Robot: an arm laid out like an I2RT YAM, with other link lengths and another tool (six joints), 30 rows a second.
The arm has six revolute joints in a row. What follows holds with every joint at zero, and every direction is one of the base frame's.
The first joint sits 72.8 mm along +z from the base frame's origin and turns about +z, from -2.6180 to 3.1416 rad.
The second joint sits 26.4 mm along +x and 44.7 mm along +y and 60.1 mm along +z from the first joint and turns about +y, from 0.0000 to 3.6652 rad.
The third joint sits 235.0 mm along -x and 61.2 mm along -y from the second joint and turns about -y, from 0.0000 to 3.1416 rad.
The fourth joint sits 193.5 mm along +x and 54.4 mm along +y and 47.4 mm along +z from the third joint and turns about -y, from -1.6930 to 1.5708 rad.
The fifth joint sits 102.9 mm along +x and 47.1 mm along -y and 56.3 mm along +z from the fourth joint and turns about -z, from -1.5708 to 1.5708 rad.
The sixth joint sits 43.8 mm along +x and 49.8 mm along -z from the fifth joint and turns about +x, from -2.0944 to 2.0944 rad.
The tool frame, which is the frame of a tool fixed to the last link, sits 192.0 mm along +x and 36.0 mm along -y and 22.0 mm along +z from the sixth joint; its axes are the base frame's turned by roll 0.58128, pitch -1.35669 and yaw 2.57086 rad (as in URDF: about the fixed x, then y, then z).
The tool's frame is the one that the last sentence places.
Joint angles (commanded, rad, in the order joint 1, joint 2, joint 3, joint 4, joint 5, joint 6), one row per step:
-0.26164 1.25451 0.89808 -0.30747 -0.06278 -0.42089
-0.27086 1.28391 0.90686 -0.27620 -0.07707 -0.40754
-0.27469 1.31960 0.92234 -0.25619 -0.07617 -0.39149
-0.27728 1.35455 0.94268 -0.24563 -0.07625 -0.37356
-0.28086 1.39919 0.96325 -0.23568 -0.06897 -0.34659
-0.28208 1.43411 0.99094 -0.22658 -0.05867 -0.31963
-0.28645 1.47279 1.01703 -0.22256 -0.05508 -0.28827
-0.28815 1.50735 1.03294 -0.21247 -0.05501 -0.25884
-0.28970 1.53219 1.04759 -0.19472 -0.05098 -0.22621
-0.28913 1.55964 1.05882 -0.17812 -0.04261 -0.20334
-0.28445 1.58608 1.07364 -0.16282 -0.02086 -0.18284
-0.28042 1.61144 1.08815 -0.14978 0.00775 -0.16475
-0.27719 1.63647 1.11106 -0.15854 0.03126 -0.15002
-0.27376 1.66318 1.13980 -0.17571 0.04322 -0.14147
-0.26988 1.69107 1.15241 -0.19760 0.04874 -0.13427
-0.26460 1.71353 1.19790 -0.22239 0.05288 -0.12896
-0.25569 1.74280 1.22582 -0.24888 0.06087 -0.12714
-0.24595 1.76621 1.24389 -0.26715 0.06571 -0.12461
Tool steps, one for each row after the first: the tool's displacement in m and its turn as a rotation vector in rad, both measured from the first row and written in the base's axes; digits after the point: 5 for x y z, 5 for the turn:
0.00712 -0.00319 0.00077 0.01604 -0.01445 -0.00607
0.01337 -0.00754 -0.00138 0.02804 -0.01642 -0.02041
0.01916 -0.01104 -0.00393 0.04307 -0.01512 -0.03398
0.02413 -0.01694 -0.01130 0.06316 -0.00448 -0.06026
0.03038 -0.02280 -0.01143 0.07729 -0.00910 -0.08617
0.03532 -0.02837 -0.01599 0.10124 -0.00539 -0.11314
0.03975 -0.03151 -0.02210 0.12570 -0.00171 -0.13367
0.04482 -0.03583 -0.02235 0.14662 -0.01399 -0.15816
0.04912 -0.03958 -0.02567 0.15891 -0.01742 -0.17832
0.05359 -0.04441 -0.02704 0.16045 -0.02285 -0.20310
0.05685 -0.05076 -0.02857 0.15613 -0.02660 -0.23252
0.05847 -0.05567 -0.03221 0.15433 -0.01752 -0.25763
0.06112 -0.05773 -0.03647 0.15540 -0.00356 -0.26999
0.05953 -0.05674 -0.05034 0.16221 0.03235 -0.27774
0.06594 -0.05680 -0.04711 0.16356 0.03357 -0.27916
0.06778 -0.05445 -0.05570 0.16276 0.06179 -0.27958
0.06917 -0.05077 -0.06382 0.16363 0.08566 -0.27685

